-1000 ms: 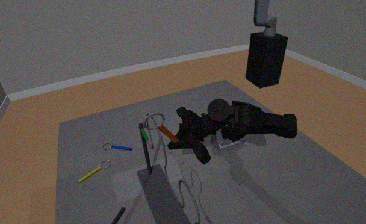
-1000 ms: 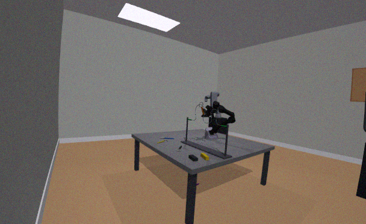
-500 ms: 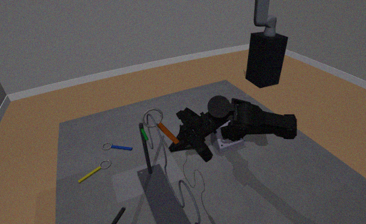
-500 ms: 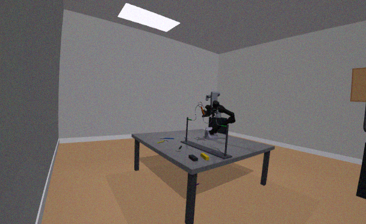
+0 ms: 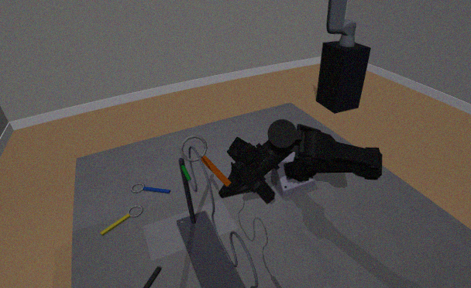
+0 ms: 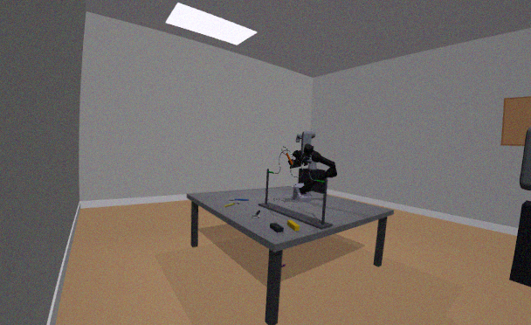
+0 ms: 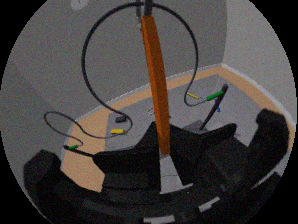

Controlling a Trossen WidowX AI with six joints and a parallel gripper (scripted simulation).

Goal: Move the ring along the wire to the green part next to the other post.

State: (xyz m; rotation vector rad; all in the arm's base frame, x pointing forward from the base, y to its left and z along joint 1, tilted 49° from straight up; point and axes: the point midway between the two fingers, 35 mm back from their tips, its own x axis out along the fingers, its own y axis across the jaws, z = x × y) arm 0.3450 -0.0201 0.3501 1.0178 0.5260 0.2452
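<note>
My gripper tip is now 90 mm below the orange-handled ring, 20 mm to the left of it and 20 mm short of it. The rest, counted from my gripper tip: yellow-handled ring (330 mm to the right, 320 mm below, 290 mm ahead); then black block (310 mm below, 310 mm ahead, 290 mm to the left); then yellow block (310 mm below, 300 mm to the left, 200 mm ahead).
</note>
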